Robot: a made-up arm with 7 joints.
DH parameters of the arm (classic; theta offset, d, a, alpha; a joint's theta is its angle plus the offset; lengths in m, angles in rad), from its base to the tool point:
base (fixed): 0 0 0 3.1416
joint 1: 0 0.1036 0.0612 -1.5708
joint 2: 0 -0.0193 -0.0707 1.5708
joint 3: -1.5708 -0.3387 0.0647 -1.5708
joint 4: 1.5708 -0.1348 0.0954 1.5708
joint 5: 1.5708 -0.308 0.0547 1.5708
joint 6: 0 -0.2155 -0.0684 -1.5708
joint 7: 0 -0.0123 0.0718 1.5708
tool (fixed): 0 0.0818 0 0
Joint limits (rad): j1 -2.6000..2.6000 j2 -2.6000..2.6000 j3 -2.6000..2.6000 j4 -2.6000..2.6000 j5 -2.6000..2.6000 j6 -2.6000..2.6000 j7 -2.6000..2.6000
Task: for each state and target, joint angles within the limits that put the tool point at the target. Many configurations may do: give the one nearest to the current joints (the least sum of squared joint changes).
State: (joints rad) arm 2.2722 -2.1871 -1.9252 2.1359 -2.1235 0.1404 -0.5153
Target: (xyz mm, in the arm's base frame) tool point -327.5 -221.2 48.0
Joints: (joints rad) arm 2.3150 -2.4868 -1.8610 2.6000 -1.8360 0.1921 -0.8127
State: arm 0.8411 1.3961 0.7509 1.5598 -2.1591 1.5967 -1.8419
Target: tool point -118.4 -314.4 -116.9
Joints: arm 0.5762 1.4408 -0.1167 1.1789 -2.0040 1.6275 -2.1856
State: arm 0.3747 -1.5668 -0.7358 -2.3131 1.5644 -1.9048 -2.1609
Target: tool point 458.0 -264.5 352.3
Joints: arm 0.3573 -1.5418 -0.6548 -2.2927 1.6284 -2.1377 -2.3088
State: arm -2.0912 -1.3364 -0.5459 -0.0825 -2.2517 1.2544 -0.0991
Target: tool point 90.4 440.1 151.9
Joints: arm -2.1166 -0.9139 -0.2905 0.5071 -2.1183 1.2347 -0.1647
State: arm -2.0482 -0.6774 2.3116 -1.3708 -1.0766 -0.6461 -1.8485
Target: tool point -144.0 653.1 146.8
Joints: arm -1.7370 -1.2038 2.3380 -1.7206 -1.0423 -0.0710 -1.8007
